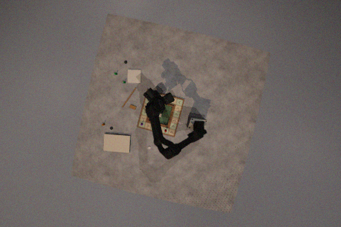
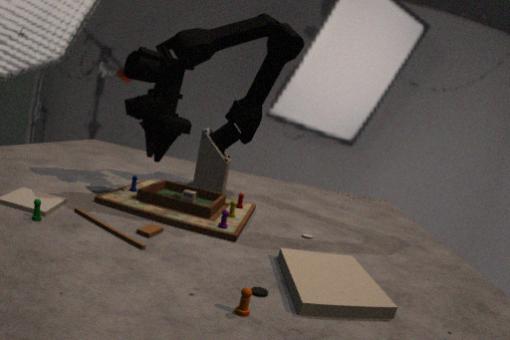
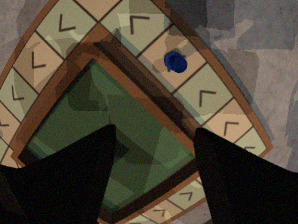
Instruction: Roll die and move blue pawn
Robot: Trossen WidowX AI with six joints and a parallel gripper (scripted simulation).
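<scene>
Now: gripper tip 30 mm to the left of the blue pawn and 60 mm above it. From my gripper tip the other things lie so: red pawn: 40 mm behind, 200 mm to the left, 60 mm below; then grey die: 90 mm to the left, 60 mm below; then yellow pawn: 50 mm ahead, 180 mm to the left, 60 mm below.
</scene>
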